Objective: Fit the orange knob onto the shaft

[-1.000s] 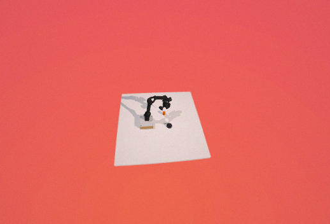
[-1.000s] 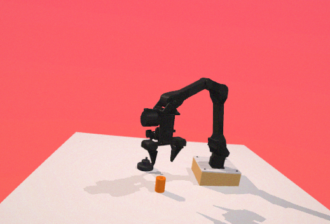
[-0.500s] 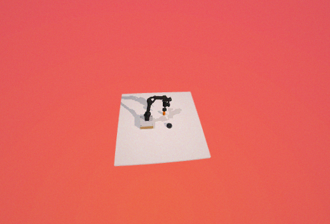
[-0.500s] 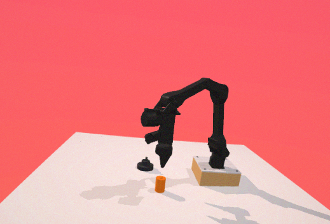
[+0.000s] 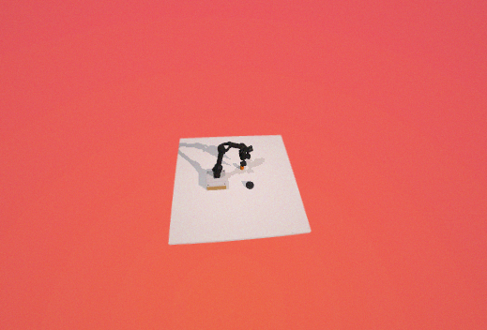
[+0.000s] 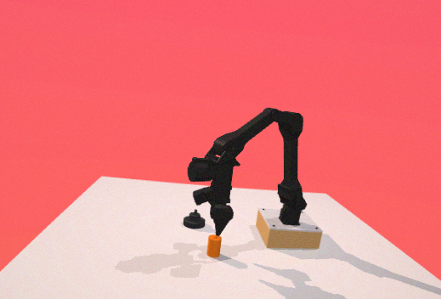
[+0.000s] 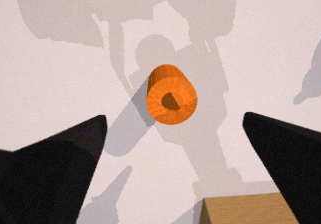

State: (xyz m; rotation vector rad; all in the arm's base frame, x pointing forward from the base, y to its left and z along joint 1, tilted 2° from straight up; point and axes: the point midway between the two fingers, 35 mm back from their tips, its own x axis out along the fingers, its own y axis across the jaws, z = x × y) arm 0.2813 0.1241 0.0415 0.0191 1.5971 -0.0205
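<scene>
Right now the orange knob is 60 mm below my gripper tip. The rest, counted from my gripper tip: round pedestal: 230 mm to the right, 60 mm below, 50 mm ahead.
</scene>
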